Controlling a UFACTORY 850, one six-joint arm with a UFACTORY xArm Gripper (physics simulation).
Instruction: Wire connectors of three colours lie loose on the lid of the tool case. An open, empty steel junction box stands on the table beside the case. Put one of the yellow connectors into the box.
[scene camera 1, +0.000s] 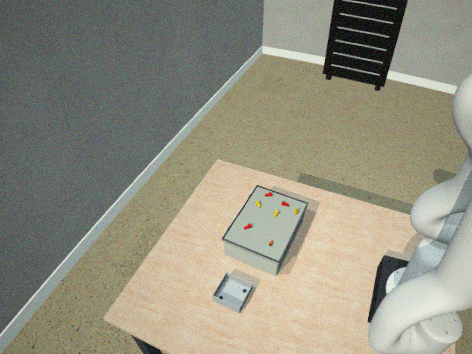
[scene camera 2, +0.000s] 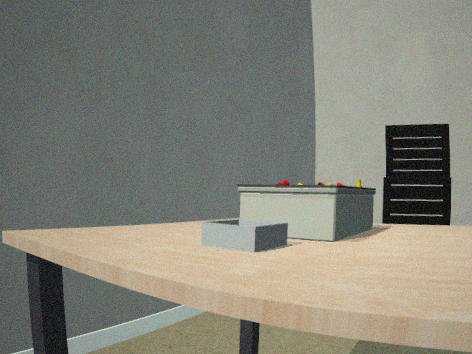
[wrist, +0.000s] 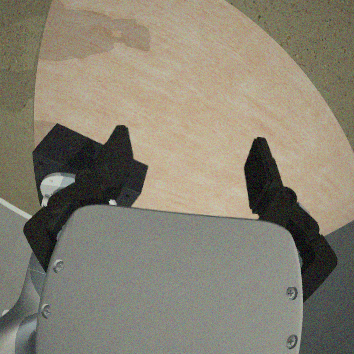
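Three yellow connectors (scene camera 1: 258, 204) (scene camera 1: 276, 213) (scene camera 1: 296, 211) lie on the lid of the grey tool case (scene camera 1: 250, 256) (scene camera 2: 287, 212); one yellow connector (scene camera 2: 359, 183) stands out upright in scene camera 2. Three red connectors (scene camera 1: 269, 194) (scene camera 1: 285, 204) (scene camera 1: 248, 226) and an orange connector (scene camera 1: 271, 243) are on the same lid. The open steel junction box (scene camera 1: 233, 293) (scene camera 2: 228, 236) stands on the table beside the case, with no connector visible inside. My gripper (wrist: 189, 145) is open and empty, above bare table in the wrist view. The case and box do not show there.
The arm (scene camera 1: 425, 295) rises at the right of scene camera 1 from a black base plate (scene camera 1: 377, 295), which shows behind the left finger in the wrist view. The wooden table (scene camera 1: 175, 260) (scene camera 2: 150, 270) carries case and box. A black cabinet (scene camera 1: 362, 45) (scene camera 2: 417, 172) stands by the far wall.
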